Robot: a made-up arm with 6 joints.
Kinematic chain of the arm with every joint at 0, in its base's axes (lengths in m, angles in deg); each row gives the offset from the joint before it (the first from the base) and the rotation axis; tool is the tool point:
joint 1: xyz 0 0 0.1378 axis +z
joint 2: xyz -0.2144 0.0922 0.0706 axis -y
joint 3: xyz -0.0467 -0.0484 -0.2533 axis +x
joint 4: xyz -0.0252 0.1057 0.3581 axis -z
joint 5: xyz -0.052 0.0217 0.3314 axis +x
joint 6: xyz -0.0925 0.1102 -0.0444 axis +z
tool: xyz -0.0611 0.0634 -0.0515
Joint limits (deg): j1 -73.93..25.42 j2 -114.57..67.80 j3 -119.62..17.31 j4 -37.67..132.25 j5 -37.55..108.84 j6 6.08..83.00
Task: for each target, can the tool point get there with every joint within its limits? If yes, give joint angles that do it. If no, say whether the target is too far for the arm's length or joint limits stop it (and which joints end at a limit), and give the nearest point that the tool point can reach.
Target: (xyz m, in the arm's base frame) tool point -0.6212 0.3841 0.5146
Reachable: yes | joints 13.15 -7.37 -23.19 -14.61 25.38 27.76
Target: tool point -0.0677 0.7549 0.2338
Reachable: yes | joints -10.89 -49.73 -38.08 70.27 23.86 59.95
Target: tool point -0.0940 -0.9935 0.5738
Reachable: no: joint limits stop it (at a limit: joint 1, joint 3, joint 5, joint 6) | nearest point -0.0392 -0.4495 0.4116 | short by 0.570 m
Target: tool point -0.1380 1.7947 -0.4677
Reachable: no: too far | nearest point -0.0967 1.2579 -0.2329 | short by 0.587 m
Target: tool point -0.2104 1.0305 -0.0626
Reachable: yes | joints -25.94 -52.28 -80.60 63.70 69.68 60.08
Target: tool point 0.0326 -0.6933 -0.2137
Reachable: no: joint limits stop it (at a limit: joint 1, joint 3, joint 4, joint 6) | nearest point 0.0990 -0.3692 -0.0747 | short by 0.359 m
